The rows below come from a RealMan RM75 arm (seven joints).
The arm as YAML. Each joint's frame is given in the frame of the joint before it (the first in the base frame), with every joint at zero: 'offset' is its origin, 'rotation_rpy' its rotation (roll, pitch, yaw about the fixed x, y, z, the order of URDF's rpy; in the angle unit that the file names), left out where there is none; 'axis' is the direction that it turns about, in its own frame. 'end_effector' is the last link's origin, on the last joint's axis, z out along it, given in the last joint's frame.
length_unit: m
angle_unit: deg
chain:
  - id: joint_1
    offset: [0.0, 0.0, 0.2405]
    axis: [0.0, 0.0, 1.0]
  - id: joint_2
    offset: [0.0, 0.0, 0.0]
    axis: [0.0, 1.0, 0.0]
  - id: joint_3
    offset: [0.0, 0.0, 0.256]
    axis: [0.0, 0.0, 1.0]
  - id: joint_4
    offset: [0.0, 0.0, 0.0]
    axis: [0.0, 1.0, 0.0]
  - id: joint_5
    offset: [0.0, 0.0, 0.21]
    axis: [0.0, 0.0, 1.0]
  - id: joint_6
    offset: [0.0, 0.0, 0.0]
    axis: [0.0, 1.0, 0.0]
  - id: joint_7
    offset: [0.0, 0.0, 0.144]
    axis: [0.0, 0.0, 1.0]
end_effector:
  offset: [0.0, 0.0, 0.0]
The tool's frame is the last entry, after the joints.
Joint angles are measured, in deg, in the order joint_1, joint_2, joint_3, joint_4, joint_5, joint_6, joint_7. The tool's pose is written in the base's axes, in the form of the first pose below.
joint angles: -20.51, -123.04, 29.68, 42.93, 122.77, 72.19, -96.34
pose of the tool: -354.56, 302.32, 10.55, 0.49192, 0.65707, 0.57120, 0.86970, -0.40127, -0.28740
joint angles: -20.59, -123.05, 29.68, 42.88, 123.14, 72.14, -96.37
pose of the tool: -354.74, 302.22, 9.84, 0.49365, 0.66011, 0.56618, 0.86886, -0.40230, -0.28852
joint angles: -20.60, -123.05, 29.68, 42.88, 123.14, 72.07, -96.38
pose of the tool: -354.83, 302.36, 9.90, 0.49361, 0.66001, 0.56634, 0.86892, -0.40156, -0.28935
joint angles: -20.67, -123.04, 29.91, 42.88, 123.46, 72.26, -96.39
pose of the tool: -354.18, 302.16, 8.87, 0.49816, 0.66300, 0.55880, 0.86629, -0.40813, -0.28804
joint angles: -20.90, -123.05, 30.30, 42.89, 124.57, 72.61, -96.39
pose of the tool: -353.16, 301.59, 6.27, 0.51018, 0.67131, 0.53764, 0.85939, -0.42277, -0.28761
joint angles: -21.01, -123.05, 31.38, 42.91, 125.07, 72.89, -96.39
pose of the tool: -350.97, 301.35, 3.06, 0.52414, 0.67677, 0.51697, 0.85089, -0.44160, -0.28458
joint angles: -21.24, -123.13, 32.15, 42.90, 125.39, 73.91, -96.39
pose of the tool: -346.69, 300.82, -0.55, 0.53479, 0.67995, 0.50165, 0.84346, -0.46518, -0.26866
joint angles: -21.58, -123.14, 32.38, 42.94, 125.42, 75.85, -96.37
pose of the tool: -340.75, 300.20, -2.52, 0.54198, 0.67894, 0.49527, 0.83657, -0.49199, -0.24103
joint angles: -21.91, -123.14, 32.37, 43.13, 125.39, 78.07, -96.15
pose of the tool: -334.62, 299.37, -3.29, 0.55135, 0.67411, 0.49151, 0.82671, -0.52061, -0.21335
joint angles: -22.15, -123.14, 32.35, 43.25, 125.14, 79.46, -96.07
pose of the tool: -330.29, 299.31, -3.39, 0.55555, 0.66948, 0.49311, 0.82050, -0.53747, -0.19469
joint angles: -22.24, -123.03, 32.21, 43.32, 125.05, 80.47, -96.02
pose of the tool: -328.37, 298.76, -2.51, 0.55751, 0.66723, 0.49394, 0.81690, -0.54689, -0.18327
